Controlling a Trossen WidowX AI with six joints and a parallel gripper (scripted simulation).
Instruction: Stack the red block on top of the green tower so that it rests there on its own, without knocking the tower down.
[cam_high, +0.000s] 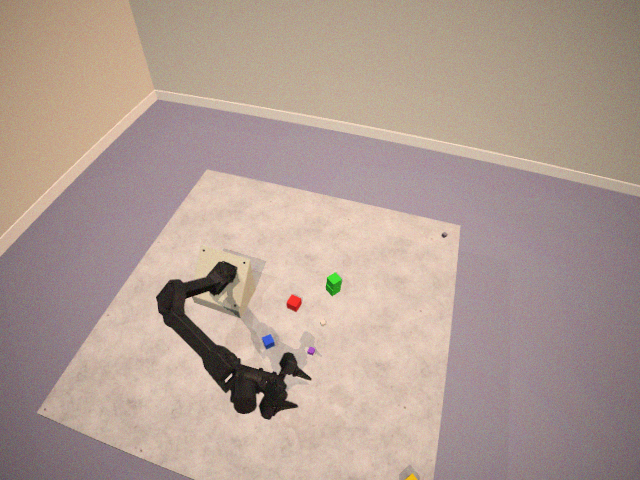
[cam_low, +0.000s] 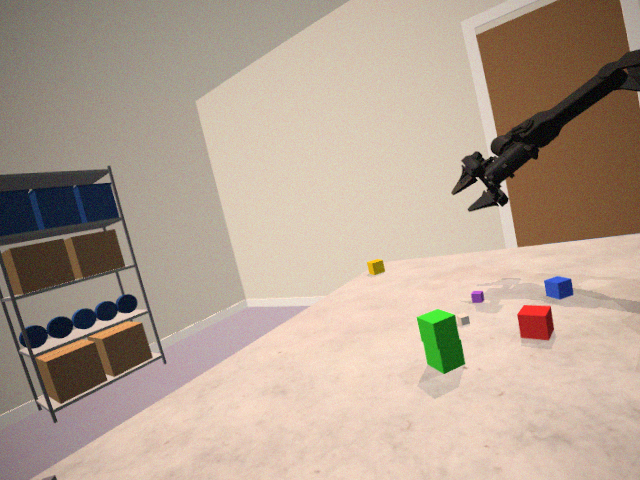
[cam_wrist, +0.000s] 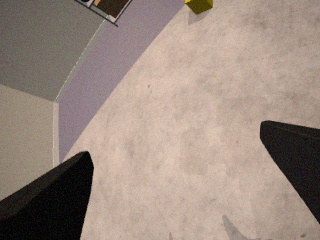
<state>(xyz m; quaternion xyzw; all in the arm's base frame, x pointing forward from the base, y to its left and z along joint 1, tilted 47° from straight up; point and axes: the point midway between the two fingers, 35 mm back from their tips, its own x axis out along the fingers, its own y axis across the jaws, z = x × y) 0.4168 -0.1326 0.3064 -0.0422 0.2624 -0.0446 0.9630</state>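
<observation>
The red block lies 21 cm behind my gripper tip, 35 cm to the left of it and 19 cm below it. The rest, counted from my gripper tip: blue block (22 cm behind, 17 cm to the left, 19 cm below); purple block (7 cm behind, 21 cm to the left, 20 cm below); white block (8 cm behind, 33 cm to the left, 20 cm below).
</observation>
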